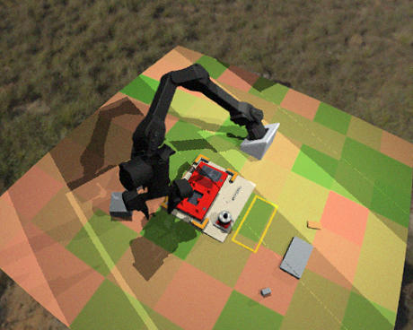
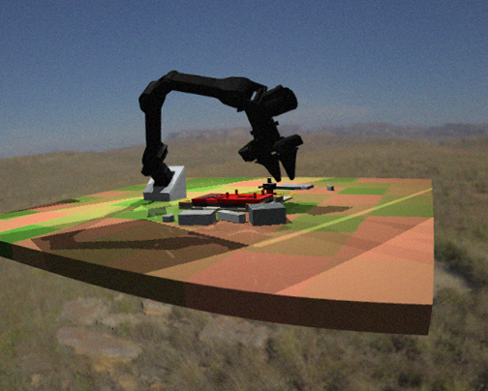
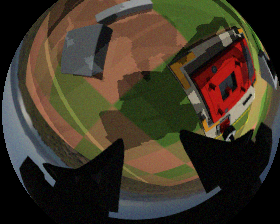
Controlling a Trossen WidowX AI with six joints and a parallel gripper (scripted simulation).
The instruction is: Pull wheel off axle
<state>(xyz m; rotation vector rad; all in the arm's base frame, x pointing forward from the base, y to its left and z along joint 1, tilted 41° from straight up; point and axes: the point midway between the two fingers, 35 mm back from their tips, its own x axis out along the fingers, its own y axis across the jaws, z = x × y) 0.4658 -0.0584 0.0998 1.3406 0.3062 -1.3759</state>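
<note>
Now: gripper tip 160 mm to the right of the wheel, 120 mm past it and 30 mm above it. Round my gripper tip: dark upright axle: 160 mm to the left, 120 mm behind, 40 mm below; then pale base plate: 180 mm behind, 60 mm to the left, 60 mm below.
</note>
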